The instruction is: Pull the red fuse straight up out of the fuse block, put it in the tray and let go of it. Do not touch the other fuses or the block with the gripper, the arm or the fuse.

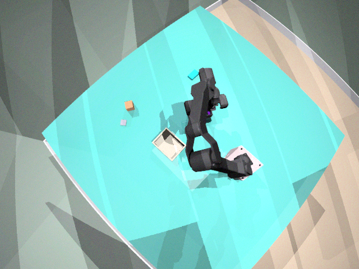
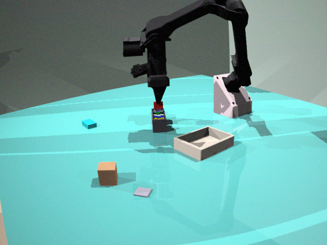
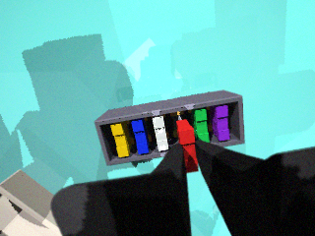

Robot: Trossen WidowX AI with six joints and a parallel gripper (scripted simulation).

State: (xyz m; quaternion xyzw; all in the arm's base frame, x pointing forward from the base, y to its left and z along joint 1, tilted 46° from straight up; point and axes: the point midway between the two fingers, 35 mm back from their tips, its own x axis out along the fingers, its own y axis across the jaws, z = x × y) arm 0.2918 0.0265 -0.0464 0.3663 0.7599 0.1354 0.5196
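Now: gripper tip 5 cm above the green fuse, 2 cm to the left of it and 1 cm past it. From my gripper tip the other things lie so: white fuse: 5 cm below, 2 cm to the left, 1 cm ahead; red fuse: 1 cm below; blue fuse: 5 cm below, 3 cm to the left, 1 cm ahead.
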